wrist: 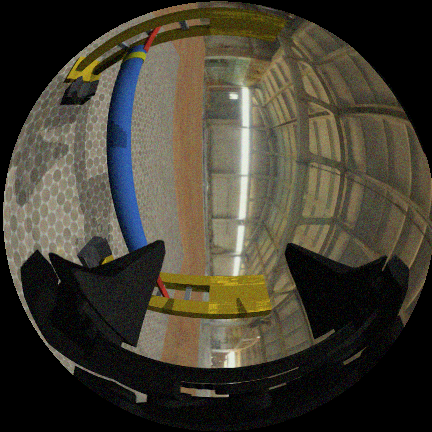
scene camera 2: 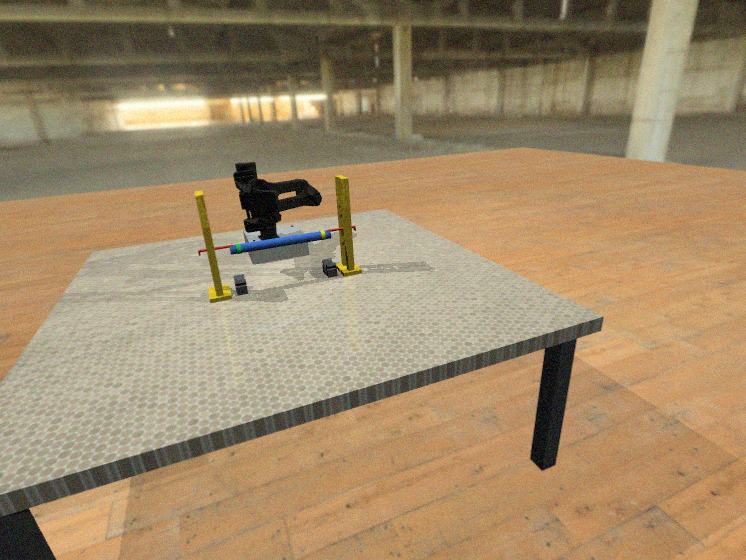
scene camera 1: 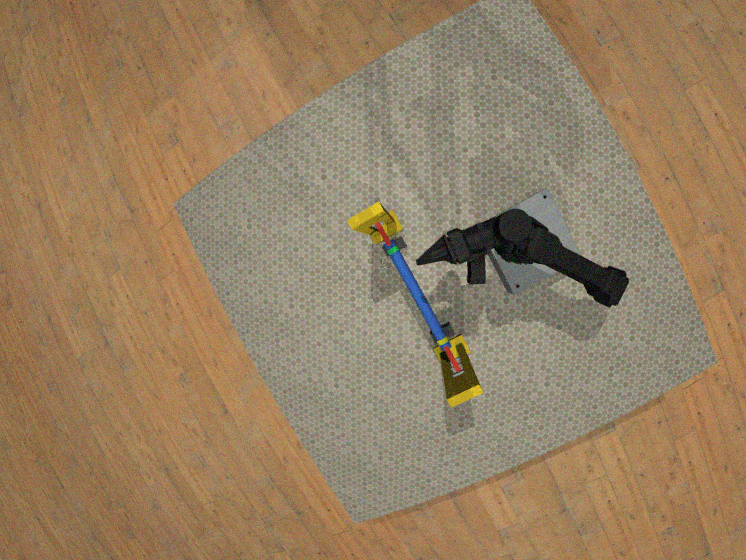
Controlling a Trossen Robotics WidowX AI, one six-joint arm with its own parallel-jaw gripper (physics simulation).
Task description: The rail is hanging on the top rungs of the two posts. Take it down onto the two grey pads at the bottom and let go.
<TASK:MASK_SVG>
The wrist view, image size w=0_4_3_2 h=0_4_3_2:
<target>my gripper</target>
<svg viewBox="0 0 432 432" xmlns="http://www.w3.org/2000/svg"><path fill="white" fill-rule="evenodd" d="M20 266L26 304L47 343L80 366L146 394L146 402L136 402L134 392L114 381L74 366L73 375L104 399L135 415L174 427L203 431L245 430L279 423L309 412L348 389L378 362L403 329L398 312L407 291L409 268L396 254L388 260L382 271L387 255L361 266L351 267L295 243L287 243L284 256L302 300L313 338L334 329L334 332L308 348L272 361L239 367L204 368L155 360L121 347L122 342L134 347L137 345L144 315L165 254L163 240L157 239L95 267L76 264L53 252L48 253L50 264L38 249ZM180 386L214 389L215 394L228 396L192 396L190 393L180 392ZM363 349L360 356L345 365L343 364L344 360Z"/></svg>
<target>blue rail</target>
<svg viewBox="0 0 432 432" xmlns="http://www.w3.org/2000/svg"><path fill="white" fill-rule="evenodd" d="M158 275L156 285L163 297L169 297ZM161 26L153 28L143 44L135 45L128 49L120 63L108 108L106 126L107 172L114 210L128 252L147 244L137 207L132 175L130 147L131 114L141 64L144 62L146 52Z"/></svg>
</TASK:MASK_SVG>
